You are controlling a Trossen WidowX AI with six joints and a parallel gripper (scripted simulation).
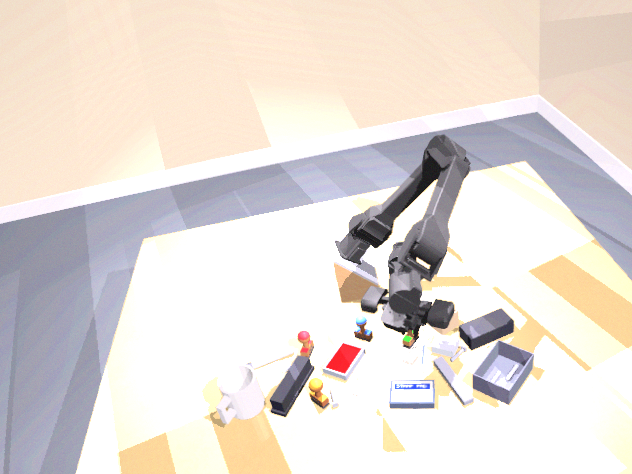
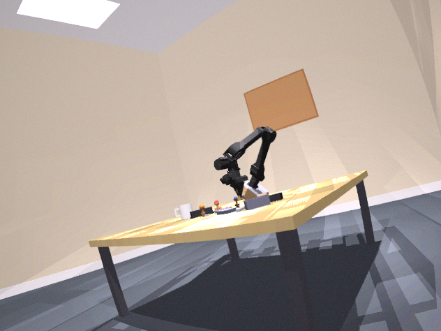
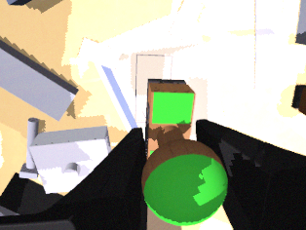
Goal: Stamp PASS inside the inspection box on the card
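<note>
My gripper tip is 110 mm short of the blue-labelled pad tin, 40 mm to the left of it and 50 mm above it. Round my gripper tip: card: 10 mm behind, 70 mm below; green-knobbed stamp: right at my gripper tip; cardboard box: 70 mm behind, 100 mm to the left, 40 mm below.
</note>
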